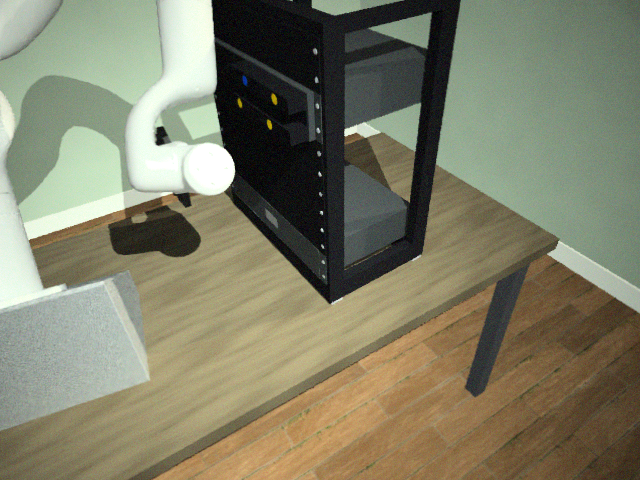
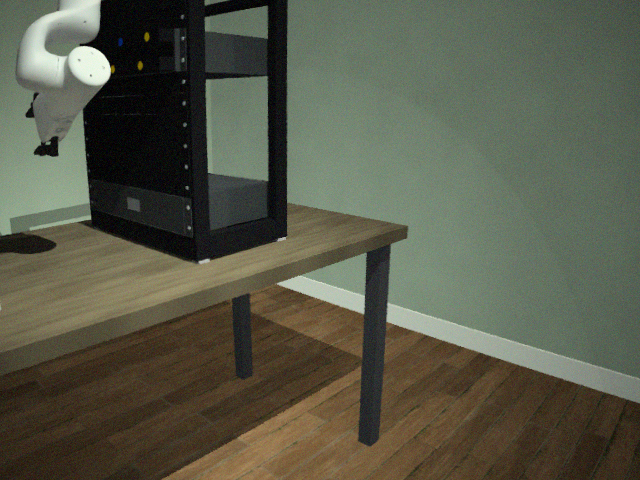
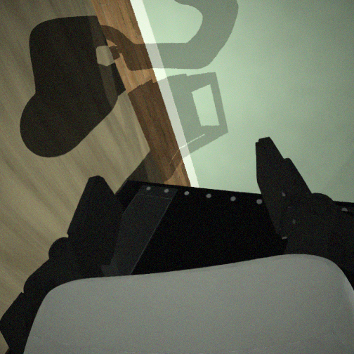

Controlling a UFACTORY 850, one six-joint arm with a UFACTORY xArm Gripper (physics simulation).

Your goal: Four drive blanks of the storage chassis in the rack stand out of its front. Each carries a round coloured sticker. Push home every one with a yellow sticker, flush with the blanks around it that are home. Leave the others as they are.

Labels:
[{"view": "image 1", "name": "rack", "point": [288, 86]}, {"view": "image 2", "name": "gripper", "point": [35, 134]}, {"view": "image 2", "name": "rack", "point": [146, 155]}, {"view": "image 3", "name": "gripper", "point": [180, 176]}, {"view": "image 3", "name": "rack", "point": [164, 227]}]

